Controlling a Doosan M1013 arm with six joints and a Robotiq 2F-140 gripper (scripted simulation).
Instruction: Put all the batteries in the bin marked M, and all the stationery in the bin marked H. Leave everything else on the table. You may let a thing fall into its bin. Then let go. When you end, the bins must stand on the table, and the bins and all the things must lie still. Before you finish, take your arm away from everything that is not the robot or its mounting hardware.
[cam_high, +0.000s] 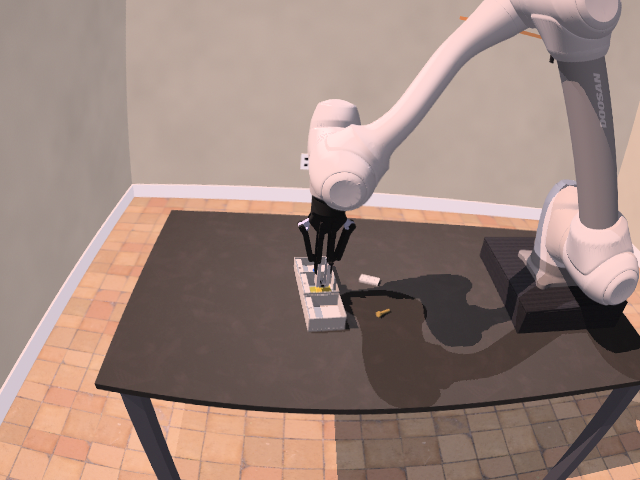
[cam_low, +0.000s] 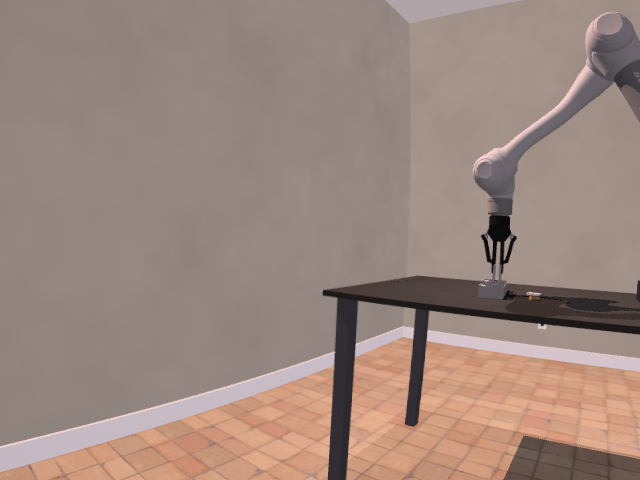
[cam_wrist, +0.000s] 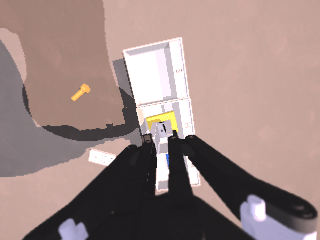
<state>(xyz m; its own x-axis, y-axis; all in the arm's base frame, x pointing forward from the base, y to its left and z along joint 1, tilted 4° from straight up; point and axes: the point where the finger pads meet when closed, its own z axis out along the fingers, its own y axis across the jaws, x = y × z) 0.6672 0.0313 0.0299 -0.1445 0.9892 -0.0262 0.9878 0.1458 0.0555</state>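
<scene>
The three joined white bins lies 1 cm ahead of my hand and 5 cm below it. Also, from my hand: small white block 13 cm behind, 7 cm to the right, 7 cm below; small blue thing 1 cm ahead, 8 cm to the right, 6 cm below; yellow block 6 cm below.
</scene>
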